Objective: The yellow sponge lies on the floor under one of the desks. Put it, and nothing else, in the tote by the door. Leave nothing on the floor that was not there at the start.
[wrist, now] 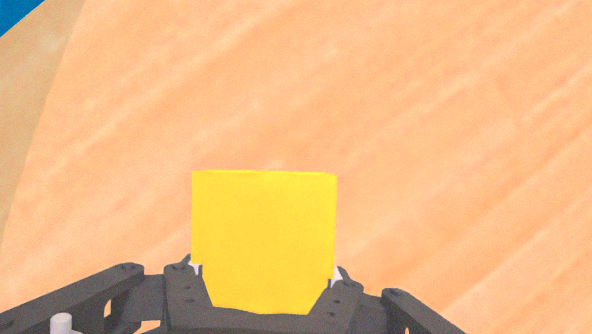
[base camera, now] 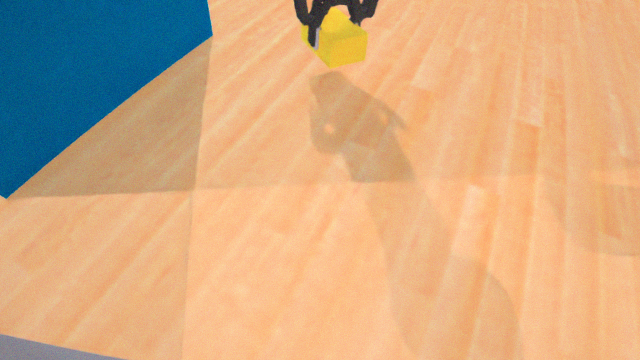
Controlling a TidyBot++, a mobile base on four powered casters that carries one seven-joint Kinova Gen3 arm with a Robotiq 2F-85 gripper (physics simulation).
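Places are measured from the arm's base along level axes (x back, y right, z up), in centimetres.
Where they show: gripper, fingertip midpoint: [wrist: 266, 267].
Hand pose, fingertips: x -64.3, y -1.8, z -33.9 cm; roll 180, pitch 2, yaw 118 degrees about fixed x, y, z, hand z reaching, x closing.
After its pixels a point has its place.
The yellow sponge [base camera: 347, 49] {x -60.2, y 0.5, z -32.2 cm} [wrist: 264, 235] {x -66.6, y -3.1, z -30.3 cm} is held between the two fingertips at the top middle of the base camera view and the lower middle of the wrist view. My gripper [base camera: 336, 31] {x -64.3, y -1.8, z -33.9 cm} [wrist: 266, 267] {x -64.3, y -1.8, z -33.9 cm} is shut on it, one dark finger on each side. The sponge hangs above the wooden floor, and the arm's shadow falls on the floor in front of it in the base camera view. The tote by the door cannot be made out for certain in either view. The desks do not show.
A large flat-sided blue object [base camera: 100, 65] {x -52.4, y -34.5, z -32.2 cm} [wrist: 15, 12] {x -67.6, y -28.8, z -38.8 cm} stands at the upper left, left of the gripper, and casts a shadow on the wooden floor [base camera: 280, 260] {x -29.2, y -4.8, z -39.7 cm} [wrist: 400, 100] {x -78.5, y 0.4, z -39.7 cm}. What it is cannot be told. A grey edge [base camera: 45, 348] {x -17.1, y -26.1, z -39.7 cm} shows at the bottom left of the base camera view.
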